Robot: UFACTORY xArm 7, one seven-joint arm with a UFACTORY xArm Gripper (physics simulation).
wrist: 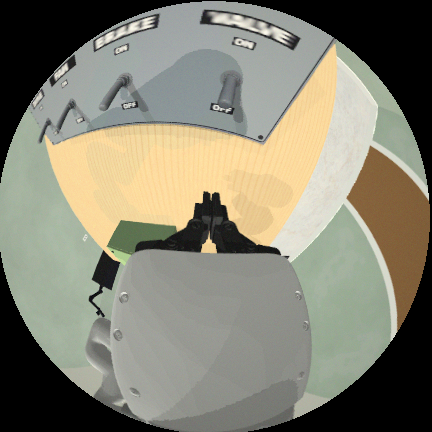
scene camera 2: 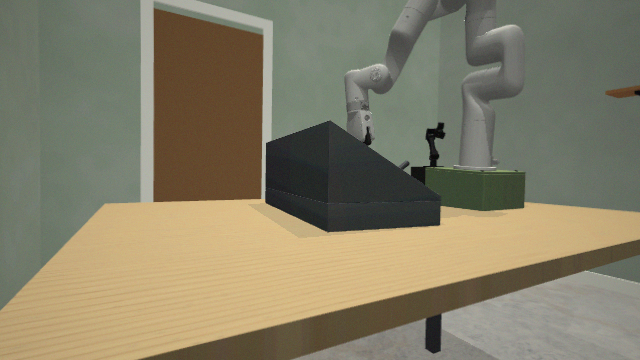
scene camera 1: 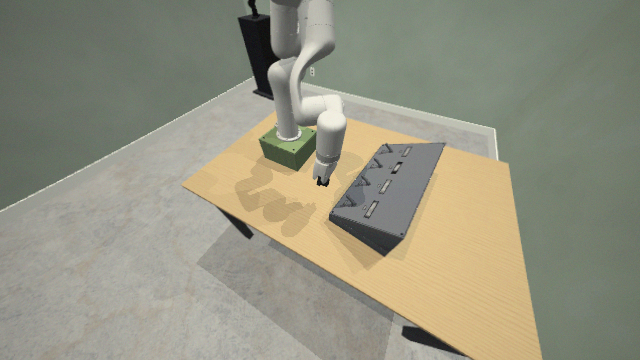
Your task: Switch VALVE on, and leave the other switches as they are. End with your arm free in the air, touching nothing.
One and the same spot on a grey sloped switch panel: [wrist: 173, 72] is [scene camera 1: 361, 194].
